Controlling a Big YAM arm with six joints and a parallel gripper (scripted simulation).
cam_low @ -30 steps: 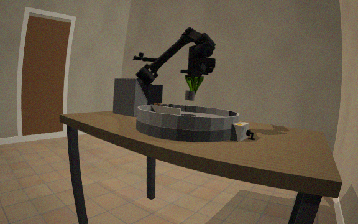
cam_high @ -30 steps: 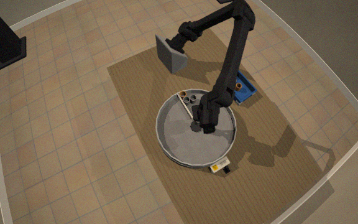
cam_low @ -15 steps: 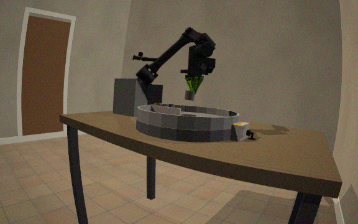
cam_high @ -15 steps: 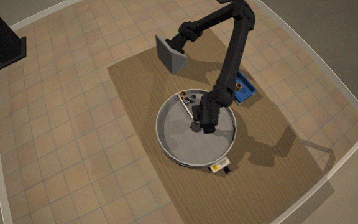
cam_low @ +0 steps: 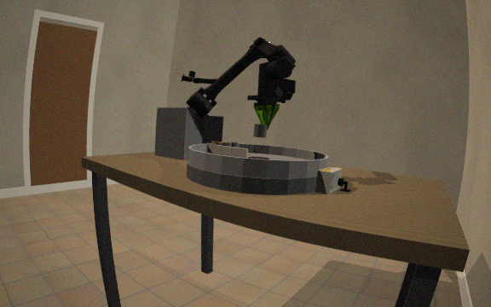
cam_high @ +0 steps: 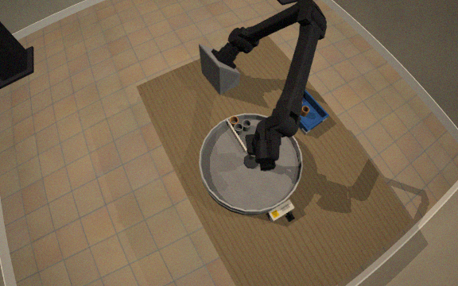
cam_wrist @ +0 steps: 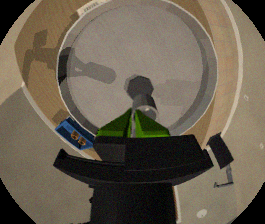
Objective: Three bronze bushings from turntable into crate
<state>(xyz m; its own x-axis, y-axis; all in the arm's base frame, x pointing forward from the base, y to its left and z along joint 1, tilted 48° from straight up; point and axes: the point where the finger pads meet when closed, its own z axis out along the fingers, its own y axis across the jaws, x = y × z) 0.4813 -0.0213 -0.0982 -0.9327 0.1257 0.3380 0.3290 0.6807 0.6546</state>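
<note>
The grey turntable is 2 cm to the right of my hand and 10 cm below it. From my hand the other things lie so: blue crate: 12 cm behind, 35 cm to the left, 13 cm below.
</note>
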